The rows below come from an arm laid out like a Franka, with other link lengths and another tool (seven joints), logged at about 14 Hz.
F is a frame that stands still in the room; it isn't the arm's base.
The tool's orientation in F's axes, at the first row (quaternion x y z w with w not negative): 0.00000 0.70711 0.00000 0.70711
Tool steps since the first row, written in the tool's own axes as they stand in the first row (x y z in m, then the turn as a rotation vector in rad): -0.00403 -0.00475 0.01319 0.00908 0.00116 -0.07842; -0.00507 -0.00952 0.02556 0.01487 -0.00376 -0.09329; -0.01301 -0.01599 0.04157 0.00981 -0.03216 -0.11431; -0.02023 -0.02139 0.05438 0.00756 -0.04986 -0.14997; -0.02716 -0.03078 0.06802 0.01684 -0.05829 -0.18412
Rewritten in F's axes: 0.01319 -0.00475 0.00403 -0.07842 0.00116 -0.00908; 0.02556 -0.00952 0.00507 -0.09329 -0.00376 -0.01487; 0.04157 -0.01599 0.01301 -0.11431 -0.03216 -0.00981; 0.05438 -0.02139 0.02023 -0.14997 -0.04986 -0.00756; 0.06802 -0.03078 0.02716 -0.18412 -0.05829 -0.01684
